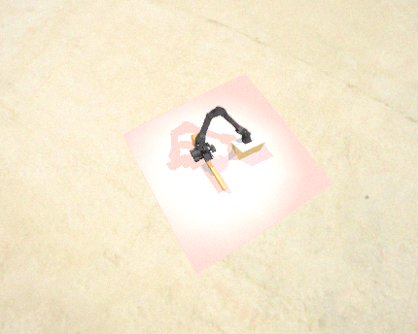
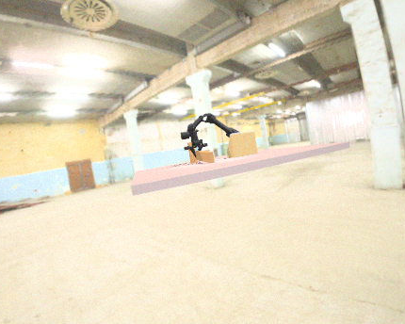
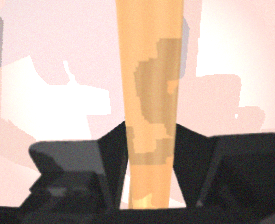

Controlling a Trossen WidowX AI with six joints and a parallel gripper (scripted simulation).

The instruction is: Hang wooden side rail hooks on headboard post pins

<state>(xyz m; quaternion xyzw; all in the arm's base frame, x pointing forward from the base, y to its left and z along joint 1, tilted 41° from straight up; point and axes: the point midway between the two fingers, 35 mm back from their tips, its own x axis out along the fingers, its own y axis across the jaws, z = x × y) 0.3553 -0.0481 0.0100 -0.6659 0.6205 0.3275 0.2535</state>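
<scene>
Right now my gripper tip is 2 cm short of the headboard post, 13 cm to the left of it and 4 cm below it.
</scene>
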